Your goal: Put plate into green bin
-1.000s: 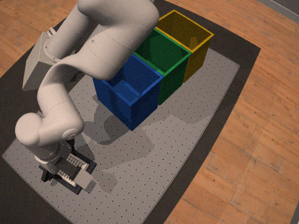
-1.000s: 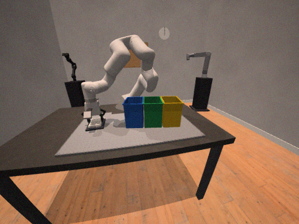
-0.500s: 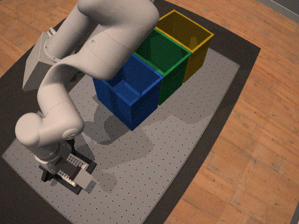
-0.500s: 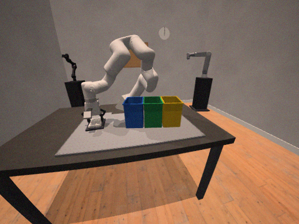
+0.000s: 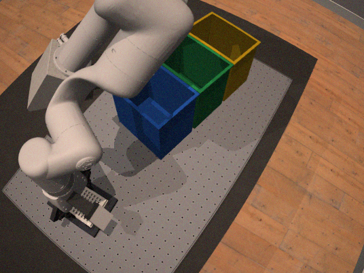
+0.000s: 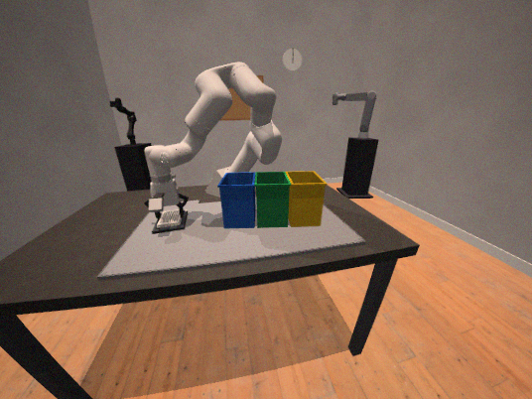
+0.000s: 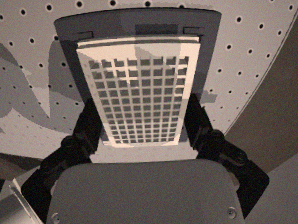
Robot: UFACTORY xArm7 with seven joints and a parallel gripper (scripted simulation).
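Right now my hand is 2 cm above the dark plate nest. From my hand the other things lie so: blue bin (3 cm behind, 30 cm to the left, 6 cm above); green bin (3 cm behind, 43 cm to the left, 6 cm above); white 96-well plate (1 cm below).
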